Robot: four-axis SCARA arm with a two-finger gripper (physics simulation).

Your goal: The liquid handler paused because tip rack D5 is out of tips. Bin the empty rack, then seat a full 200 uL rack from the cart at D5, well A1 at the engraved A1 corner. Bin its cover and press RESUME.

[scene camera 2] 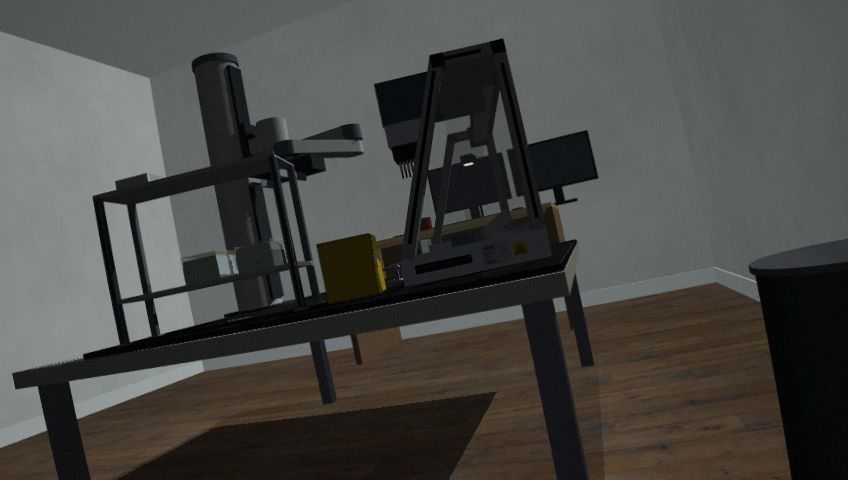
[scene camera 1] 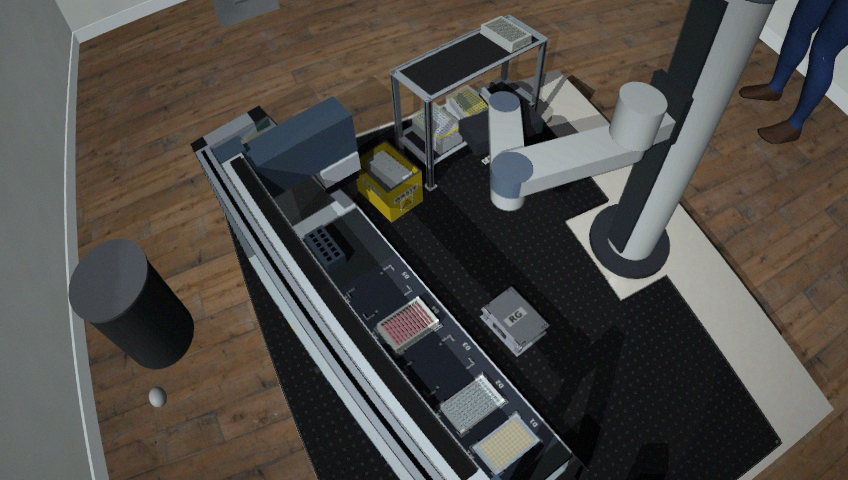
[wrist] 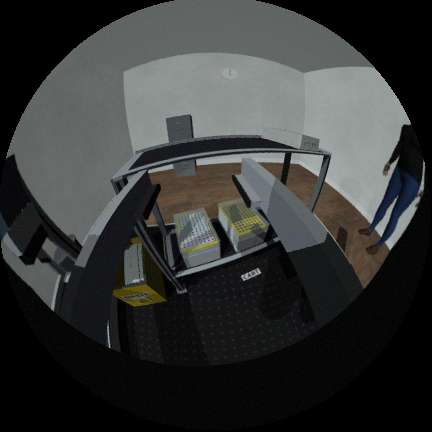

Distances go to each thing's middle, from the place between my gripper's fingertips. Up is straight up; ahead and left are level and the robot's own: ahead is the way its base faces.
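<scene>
Yellow waste bin (scene camera 1: 394,203): my hand is 280 mm above it, 220 mm short of it, 50 mm to the left of it. From my hand: blue tube block (scene camera 1: 322,251) 270 mm below, 460 mm ahead, 90 mm to the left; pipetting head (scene camera 2: 402,137) 380 mm ahead, 60 mm to the left; plate marked RG (scene camera 1: 516,318) well below, far to the left, a good way ahead.
</scene>
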